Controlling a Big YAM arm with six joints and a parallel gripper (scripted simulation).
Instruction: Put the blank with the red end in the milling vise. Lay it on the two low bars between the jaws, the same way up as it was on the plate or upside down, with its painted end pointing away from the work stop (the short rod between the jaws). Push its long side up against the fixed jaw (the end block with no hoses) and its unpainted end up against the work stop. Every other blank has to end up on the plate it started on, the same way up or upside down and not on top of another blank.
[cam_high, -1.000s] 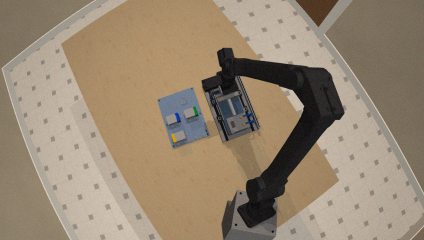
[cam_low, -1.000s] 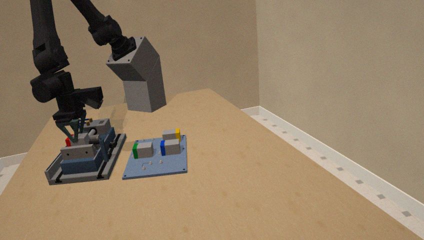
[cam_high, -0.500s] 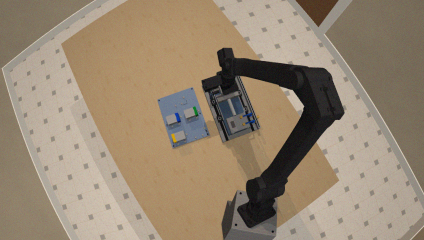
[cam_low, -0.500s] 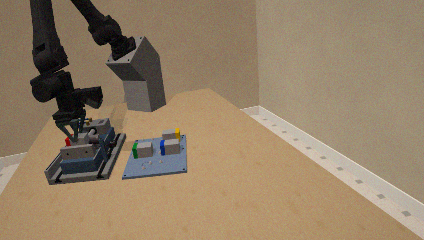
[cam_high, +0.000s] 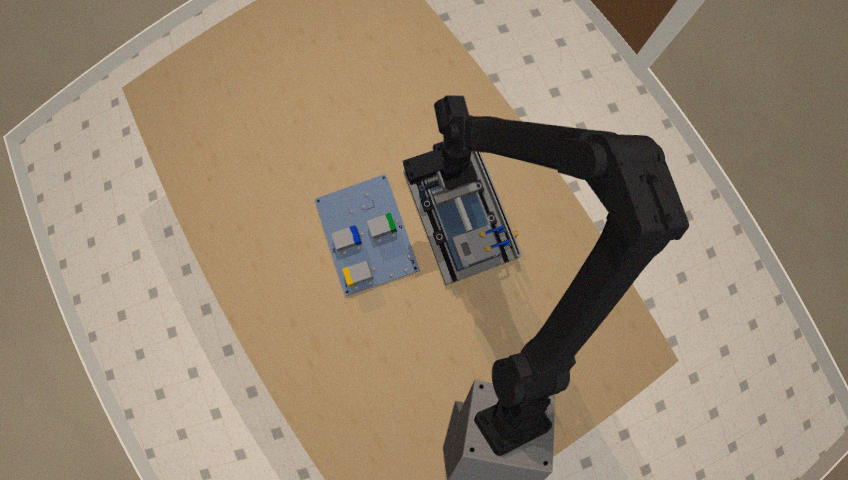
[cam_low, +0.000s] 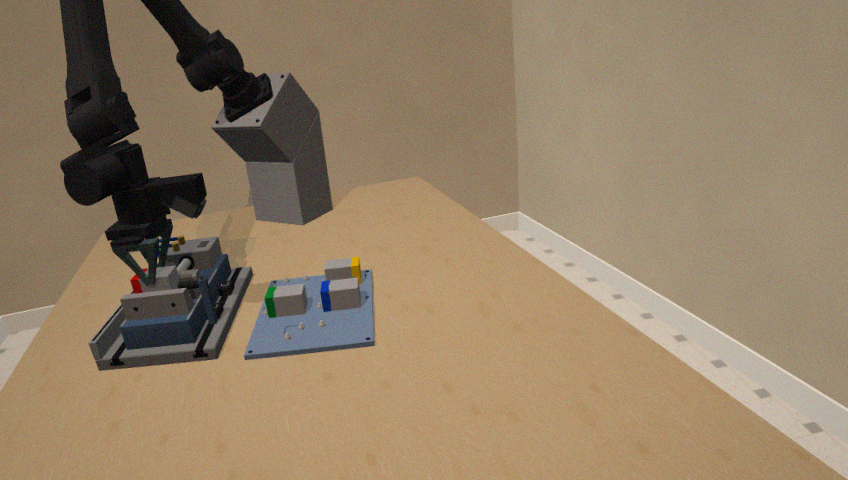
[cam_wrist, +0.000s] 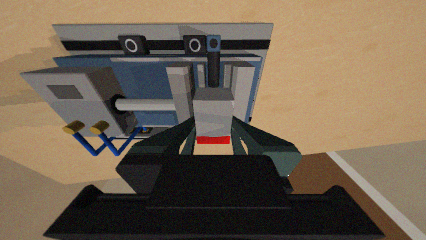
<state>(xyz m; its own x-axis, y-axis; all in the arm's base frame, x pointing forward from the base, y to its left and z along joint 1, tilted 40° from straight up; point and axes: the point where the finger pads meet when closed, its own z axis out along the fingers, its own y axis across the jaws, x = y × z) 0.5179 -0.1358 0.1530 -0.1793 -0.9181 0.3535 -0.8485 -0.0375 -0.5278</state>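
Right now the red-ended blank is 2 cm below my hand. The rest, counted from my hand: green-ended blank (19 cm to the left, 9 cm below); then fixed jaw (4 cm below, 3 cm ahead); then work stop (5 cm to the left, 3 cm below, 1 cm ahead).
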